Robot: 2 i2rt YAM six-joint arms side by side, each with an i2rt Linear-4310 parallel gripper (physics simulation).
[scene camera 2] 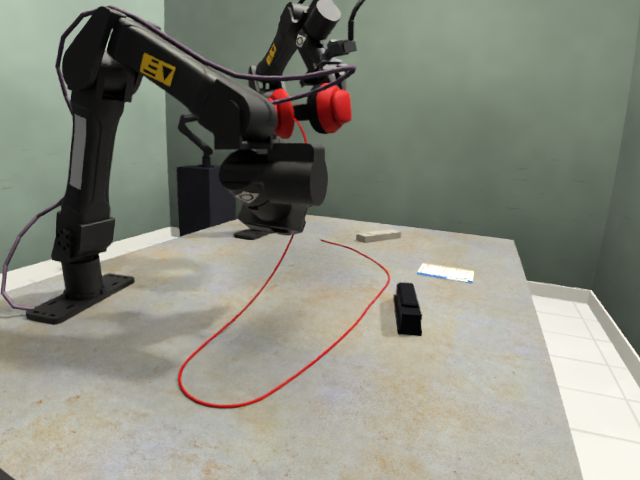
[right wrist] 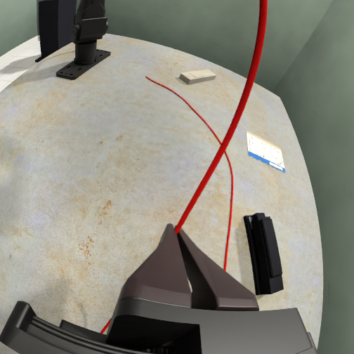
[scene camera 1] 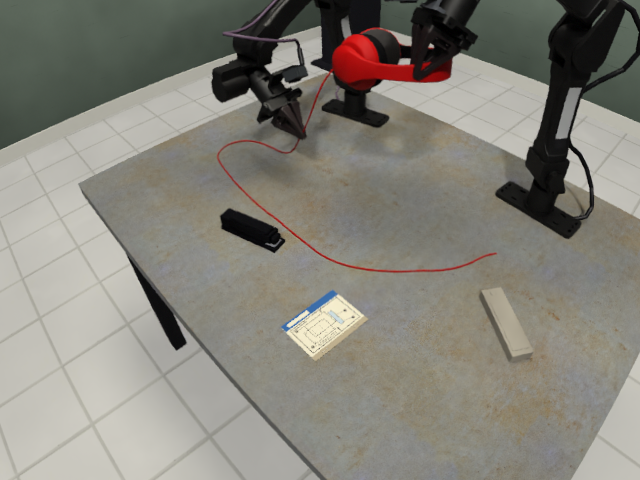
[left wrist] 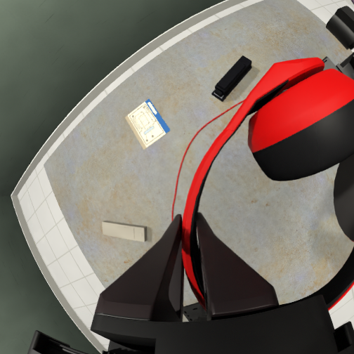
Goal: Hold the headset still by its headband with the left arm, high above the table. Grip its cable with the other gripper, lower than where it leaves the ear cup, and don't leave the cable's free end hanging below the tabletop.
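Seen in the pictures: left gripper, fingertip midpoint: (scene camera 1: pixel 413 77); right gripper, fingertip midpoint: (scene camera 2: pixel 297 229) (scene camera 1: pixel 304 138); left arm's base, origin of the base link: (scene camera 2: pixel 262 232) (scene camera 1: pixel 537 210); right arm's base, origin of the base link: (scene camera 2: pixel 85 298) (scene camera 1: pixel 354 114).
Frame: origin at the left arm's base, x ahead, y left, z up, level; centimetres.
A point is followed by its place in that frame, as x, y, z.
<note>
The red and black headset (scene camera 1: pixel 356 59) {36.0, -23.7, 36.0} (scene camera 2: pixel 333 108) {35.5, -29.9, 33.6} (left wrist: pixel 300 117) hangs high above the table, ear cups toward the right arm. My left gripper (scene camera 1: pixel 418 75) {31.2, -15.8, 34.2} (left wrist: pixel 189 219) is shut on its red headband. The thin red cable (scene camera 1: pixel 395 271) {38.3, -9.2, 0.3} (scene camera 2: pixel 224 406) {41.6, -68.6, 0.3} (left wrist: pixel 177 175) (right wrist: pixel 222 147) runs down from an ear cup to my right gripper (scene camera 1: pixel 303 135) {34.6, -40.3, 13.2} (right wrist: pixel 170 230), which is shut on it near the tabletop, well below the cup; its fingertips are hidden in scene camera 2. Beyond the fingertips the cable curves across the table, and its free end (scene camera 1: pixel 495 253) {19.7, 1.1, 0.3} (scene camera 2: pixel 322 240) {20.1, 0.6, 0.2} (right wrist: pixel 146 77) lies on the tabletop.
A black stapler (scene camera 1: pixel 250 229) {53.9, -34.0, 3.3} (scene camera 2: pixel 408 307) {54.1, -39.9, 3.5} (left wrist: pixel 232 78) (right wrist: pixel 265 252) lies beside the cable loop. A cream and blue card (scene camera 1: pixel 324 325) {56.1, -8.8, 0.1} (scene camera 2: pixel 445 272) {55.7, -9.3, 0.2} (left wrist: pixel 146 124) (right wrist: pixel 266 150) and a beige block (scene camera 1: pixel 505 324) {34.2, 12.7, 2.0} (scene camera 2: pixel 378 236) {33.7, 9.5, 1.4} (left wrist: pixel 125 231) (right wrist: pixel 198 76) lie farther out.
</note>
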